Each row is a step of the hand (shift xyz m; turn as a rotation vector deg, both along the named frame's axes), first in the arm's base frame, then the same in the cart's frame.
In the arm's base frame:
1: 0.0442 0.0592 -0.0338 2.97 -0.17 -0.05
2: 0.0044 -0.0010 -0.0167 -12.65 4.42 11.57
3: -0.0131 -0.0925 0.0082 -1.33 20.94 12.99
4: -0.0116 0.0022 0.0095 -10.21 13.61 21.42
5: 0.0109 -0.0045 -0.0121 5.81 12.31 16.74
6: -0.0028 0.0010 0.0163 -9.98 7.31 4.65
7: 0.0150 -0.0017 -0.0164 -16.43 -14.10 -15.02
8: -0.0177 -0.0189 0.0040 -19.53 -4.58 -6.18
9: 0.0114 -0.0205 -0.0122 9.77 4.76 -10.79
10: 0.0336 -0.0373 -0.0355 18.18 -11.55 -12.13
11: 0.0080 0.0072 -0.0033 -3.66 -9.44 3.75
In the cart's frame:
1: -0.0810 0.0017 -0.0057 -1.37 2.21 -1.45
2: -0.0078 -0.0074 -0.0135 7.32 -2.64 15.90
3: 0.0815 0.0102 -0.0452 -10.61 4.10 21.90
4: 0.0077 -0.0028 0.0127 2.75 4.10 26.91
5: -0.0066 0.0010 -0.0155 -6.03 13.22 15.95
6: 0.0069 0.0083 0.0126 1.09 -5.59 11.93
7: -0.0125 0.0008 -0.0185 13.38 -19.74 -11.21
8: 0.0251 -0.0076 -0.0011 10.93 -17.83 1.78
9: 0.0056 0.0038 -0.0256 -12.72 -0.46 -8.52
10: -0.0014 0.0080 -0.0610 -4.76 7.53 -23.06
11: -0.0109 0.0027 -0.0013 10.60 1.20 -1.67

